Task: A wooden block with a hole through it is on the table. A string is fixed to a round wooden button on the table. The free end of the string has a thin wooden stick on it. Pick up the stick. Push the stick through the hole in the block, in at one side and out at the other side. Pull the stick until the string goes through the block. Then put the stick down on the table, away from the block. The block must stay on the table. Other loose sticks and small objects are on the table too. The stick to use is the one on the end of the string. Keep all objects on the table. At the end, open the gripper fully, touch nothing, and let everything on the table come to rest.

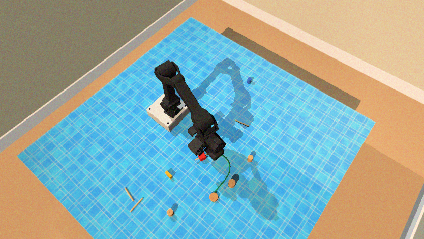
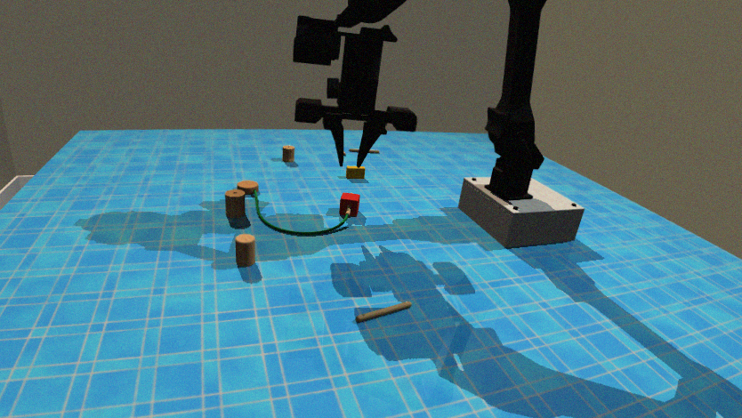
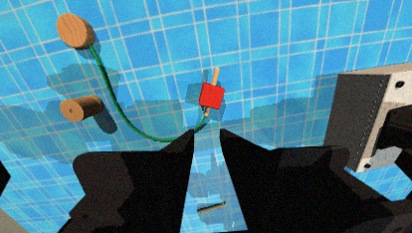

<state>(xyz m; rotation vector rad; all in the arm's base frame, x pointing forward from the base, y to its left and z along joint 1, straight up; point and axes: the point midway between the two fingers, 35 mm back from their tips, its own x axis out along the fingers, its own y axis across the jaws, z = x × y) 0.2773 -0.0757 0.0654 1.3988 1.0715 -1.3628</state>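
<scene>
The small red block is 10 mm behind my gripper tip, 20 mm to the right of it and 80 mm below it. Round my gripper tip: round wooden button (140 mm ahead, 140 mm to the right, 90 mm below); yellow block (90 mm behind, 190 mm to the right, 80 mm below); small wooden cylinder (180 mm ahead, 50 mm to the right, 70 mm below).
</scene>
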